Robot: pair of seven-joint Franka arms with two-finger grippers.
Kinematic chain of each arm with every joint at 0, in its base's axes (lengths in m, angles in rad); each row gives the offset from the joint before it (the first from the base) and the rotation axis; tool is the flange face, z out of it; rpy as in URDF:
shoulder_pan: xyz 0 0 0.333 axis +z
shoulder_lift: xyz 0 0 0 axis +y
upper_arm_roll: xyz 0 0 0.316 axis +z
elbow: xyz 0.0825 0 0 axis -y
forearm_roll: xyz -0.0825 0 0.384 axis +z
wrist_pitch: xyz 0 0 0 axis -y
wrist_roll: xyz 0.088 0 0 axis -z
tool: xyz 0 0 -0.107 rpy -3.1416 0 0
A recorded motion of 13 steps. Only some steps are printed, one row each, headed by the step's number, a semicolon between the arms.
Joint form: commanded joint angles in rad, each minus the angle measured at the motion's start. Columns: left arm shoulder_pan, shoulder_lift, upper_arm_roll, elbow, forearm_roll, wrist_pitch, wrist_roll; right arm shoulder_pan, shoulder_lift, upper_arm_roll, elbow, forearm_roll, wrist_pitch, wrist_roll.
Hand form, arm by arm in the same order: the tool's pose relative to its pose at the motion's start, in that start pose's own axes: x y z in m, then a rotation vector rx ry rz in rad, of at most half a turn. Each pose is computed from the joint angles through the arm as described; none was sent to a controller.
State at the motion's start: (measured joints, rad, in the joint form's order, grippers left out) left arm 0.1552 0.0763 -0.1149 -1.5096 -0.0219 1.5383 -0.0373; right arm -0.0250 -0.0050 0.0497 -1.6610 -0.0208 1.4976 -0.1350
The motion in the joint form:
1: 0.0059 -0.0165 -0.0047 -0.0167 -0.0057 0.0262 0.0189; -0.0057 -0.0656 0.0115 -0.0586 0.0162 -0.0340 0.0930
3: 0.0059 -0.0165 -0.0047 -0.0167 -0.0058 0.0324 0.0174; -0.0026 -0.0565 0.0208 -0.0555 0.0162 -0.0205 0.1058
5: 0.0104 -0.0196 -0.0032 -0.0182 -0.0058 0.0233 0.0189; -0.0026 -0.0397 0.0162 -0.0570 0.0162 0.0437 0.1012
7: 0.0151 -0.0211 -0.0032 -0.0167 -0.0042 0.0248 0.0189; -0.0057 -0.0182 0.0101 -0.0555 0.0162 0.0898 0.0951
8: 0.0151 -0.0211 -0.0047 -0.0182 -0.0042 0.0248 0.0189; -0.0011 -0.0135 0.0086 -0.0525 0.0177 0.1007 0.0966
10: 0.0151 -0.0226 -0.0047 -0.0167 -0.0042 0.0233 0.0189; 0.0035 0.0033 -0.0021 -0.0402 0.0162 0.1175 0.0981
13: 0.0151 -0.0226 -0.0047 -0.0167 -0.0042 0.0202 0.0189; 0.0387 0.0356 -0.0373 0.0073 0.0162 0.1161 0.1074
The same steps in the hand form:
1: -0.0024 0.0004 -0.0037 -0.0048 0.0258 0.0179; -0.0241 -0.0090 -0.0016 0.0135 -0.0260 0.0868
3: -0.0018 0.0004 -0.0042 -0.0051 0.0320 0.0164; -0.0189 -0.0149 0.0000 0.0107 -0.0186 0.0873
5: -0.0036 -0.0029 -0.0045 -0.0047 0.0247 0.0119; -0.0069 -0.0108 0.0031 0.0093 0.0274 0.0871
7: -0.0038 -0.0057 -0.0063 -0.0032 0.0294 0.0073; 0.0040 -0.0042 0.0088 0.0098 0.0536 0.0899
8: -0.0038 -0.0049 -0.0055 -0.0032 0.0278 0.0087; 0.0069 -0.0056 0.0087 0.0105 0.0629 0.0884
10: -0.0044 -0.0048 -0.0069 -0.0030 0.0293 0.0088; 0.0134 -0.0010 0.0098 0.0098 0.0752 0.0959
13: -0.0047 -0.0048 -0.0067 -0.0029 0.0262 0.0088; 0.0237 0.0006 0.0038 0.0095 0.0889 0.1053

